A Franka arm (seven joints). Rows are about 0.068 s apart.
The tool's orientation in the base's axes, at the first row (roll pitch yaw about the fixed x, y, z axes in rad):
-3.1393 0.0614 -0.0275
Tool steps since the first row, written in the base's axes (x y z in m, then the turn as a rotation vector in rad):
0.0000 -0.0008 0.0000 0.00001 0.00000 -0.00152
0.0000 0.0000 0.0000 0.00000 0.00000 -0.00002
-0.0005 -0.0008 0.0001 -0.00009 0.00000 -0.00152
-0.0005 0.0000 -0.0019 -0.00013 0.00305 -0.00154
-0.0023 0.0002 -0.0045 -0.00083 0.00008 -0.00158
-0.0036 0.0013 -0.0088 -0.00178 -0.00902 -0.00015
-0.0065 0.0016 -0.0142 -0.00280 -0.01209 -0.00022
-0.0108 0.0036 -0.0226 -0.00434 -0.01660 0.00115
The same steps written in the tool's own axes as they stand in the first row. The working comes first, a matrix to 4 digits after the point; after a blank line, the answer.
The tool's axes in the first row as the columns of a matrix, in the base's axes (used below as rounded here):
0.9977 -0.0276 -0.0613
-0.0274 -0.9996 0.0040
-0.0614 -0.0023 -0.9981

0.0000 0.0008 0.0000 0.00010 0.00000 0.00152
0.0000 0.0000 0.0000 0.00000 0.00000 0.00002
-0.0005 0.0008 -0.0001 0.00000 0.00001 0.00152
-0.0004 0.0000 0.0019 -0.00012 -0.00304 0.00156
-0.0020 -0.0001 0.0046 -0.00073 -0.00005 0.00163
-0.0031 -0.0012 0.0090 -0.00152 0.00907 0.00022
-0.0057 -0.0014 0.0146 -0.00245 0.01216 0.00034
-0.0095 -0.0032 0.0232 -0.00395 0.01671 -0.00095

